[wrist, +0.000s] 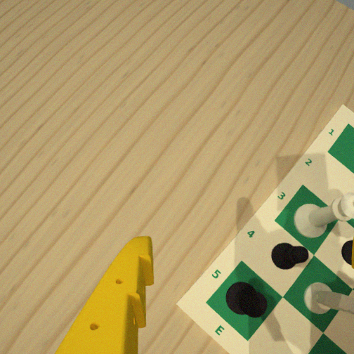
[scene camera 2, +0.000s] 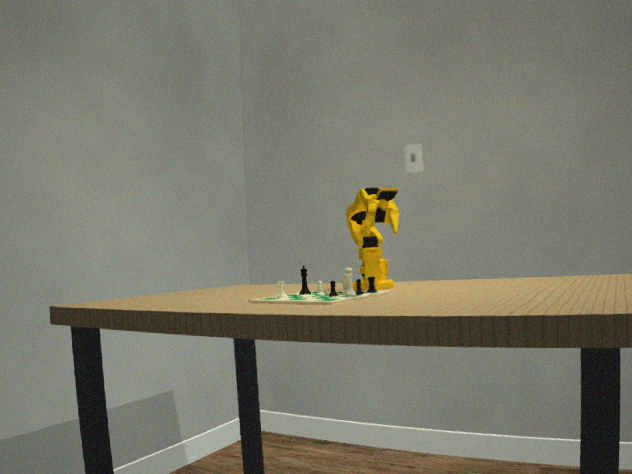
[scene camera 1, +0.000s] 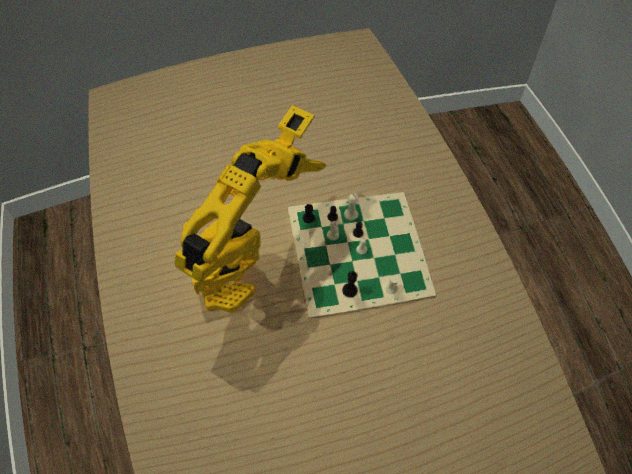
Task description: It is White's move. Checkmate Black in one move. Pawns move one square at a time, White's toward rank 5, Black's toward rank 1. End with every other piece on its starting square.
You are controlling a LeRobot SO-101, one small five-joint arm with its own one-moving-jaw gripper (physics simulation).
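Places are measured from the arm's base along level axes (x left, y down, z back), in millimetres.
Where they show: hand at its tool point: [scene camera 2: 394, 232] [scene camera 1: 294, 150]; arm's base at its link origin: [scene camera 1: 236, 280].
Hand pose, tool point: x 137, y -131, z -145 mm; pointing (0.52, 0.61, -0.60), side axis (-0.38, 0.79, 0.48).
Things, the pixels of their centre, and the offset from my tool point. Level surfaces: height alone.
- board at the middle of its body: [scene camera 1: 360, 250] [scene camera 2: 321, 296] dx -144, dy +128, dz -74 mm
- white king at the middle of its body: [scene camera 1: 352, 204] [scene camera 2: 349, 280] dx -70, dy +94, dz -83 mm
- tall white piece at the middle of its body: [scene camera 1: 334, 229] [scene camera 2: 345, 284] dx -103, dy +105, dz -39 mm
- white pawn at the middle of its body: [scene camera 1: 362, 245] dx -145, dy +109, dz -76 mm
- white rook at the middle of its body: [scene camera 1: 392, 283] [scene camera 2: 281, 289] dx -229, dy +109, dz -98 mm
- black king at the middle of its body: [scene camera 1: 351, 281] [scene camera 2: 304, 279] dx -212, dy +94, dz -30 mm
- E4 at the middle of its body: [scene camera 1: 333, 212] [scene camera 2: 358, 286] dx -66, dy +109, dz -50 mm
- D3 at the middle of its body: [scene camera 1: 358, 228] dx -110, dy +109, dz -81 mm
- black flat-topped piece at the middle of its body: [scene camera 1: 308, 212] [scene camera 2: 371, 284] dx -56, dy +109, dz -8 mm
- wooden table at its surface level: dy +131 mm
My gripper [scene camera 1: 321, 165] [scene camera 2: 395, 232] [wrist: 249, 242] is open and empty, high above the table beyond the board's E side; the wrist view shows the notched jaw and a sliver of the other. On the board [scene camera 1: 371, 303] [wrist: 195, 300], upright: white king [scene camera 1: 351, 210] [wrist: 310, 220] on E3, tall white piece [scene camera 1: 333, 232] [wrist: 318, 298] on D4, white pawn [scene camera 1: 362, 247] on C3, white rook [scene camera 1: 392, 286] [scene camera 2: 281, 289] on A2, black king [scene camera 1: 350, 288] [scene camera 2: 304, 283] on A4, black pawns on E4 [scene camera 1: 332, 213] [wrist: 287, 256] and D3 [scene camera 1: 358, 230], black flat-topped piece [scene camera 1: 308, 214] [wrist: 242, 298] on E5.
The arm's base [scene camera 1: 229, 296] stands on the wooden table [scene camera 1: 357, 382] [scene camera 2: 484, 298], left of the board in the first scene view. The white king and black pawns stand close together near the E edge. Grey walls rise behind the table.
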